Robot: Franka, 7 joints.
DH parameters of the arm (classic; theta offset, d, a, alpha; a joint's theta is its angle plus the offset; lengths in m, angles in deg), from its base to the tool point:
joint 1: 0 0.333 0 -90
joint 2: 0 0 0 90
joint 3: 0 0.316 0.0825 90
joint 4: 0 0 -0.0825 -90
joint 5: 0 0.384 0 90
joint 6: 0 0 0.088 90
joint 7: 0 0.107 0 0
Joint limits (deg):
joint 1: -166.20..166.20
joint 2: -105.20..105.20
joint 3: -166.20..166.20
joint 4: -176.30..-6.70
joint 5: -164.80..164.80
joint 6: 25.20..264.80
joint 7: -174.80..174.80
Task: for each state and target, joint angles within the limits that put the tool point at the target. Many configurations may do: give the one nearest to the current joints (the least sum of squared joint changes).
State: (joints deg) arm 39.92 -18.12 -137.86 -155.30 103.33 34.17 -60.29
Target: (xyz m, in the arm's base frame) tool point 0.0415 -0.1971 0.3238
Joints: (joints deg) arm 29.37 -4.60 -145.06 -176.30 78.13 25.20 -60.29
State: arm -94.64 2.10 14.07 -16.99 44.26 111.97 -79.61
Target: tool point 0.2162 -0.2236 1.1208
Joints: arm -75.16 4.07 29.41 -26.48 47.13 125.34 -79.61
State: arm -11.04 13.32 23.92 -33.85 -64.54 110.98 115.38
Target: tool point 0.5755 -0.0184 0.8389
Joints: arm -11.81 11.43 23.37 -55.43 -58.43 91.54 115.38
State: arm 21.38 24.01 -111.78 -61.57 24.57 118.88 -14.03
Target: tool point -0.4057 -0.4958 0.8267
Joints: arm 13.04 -20.49 -128.78 -58.50 24.25 130.78 -14.03
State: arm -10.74 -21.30 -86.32 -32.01 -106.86 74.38 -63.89
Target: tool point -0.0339 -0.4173 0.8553
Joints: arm 2.85 -4.30 -72.83 -67.54 -86.78 43.07 -63.89
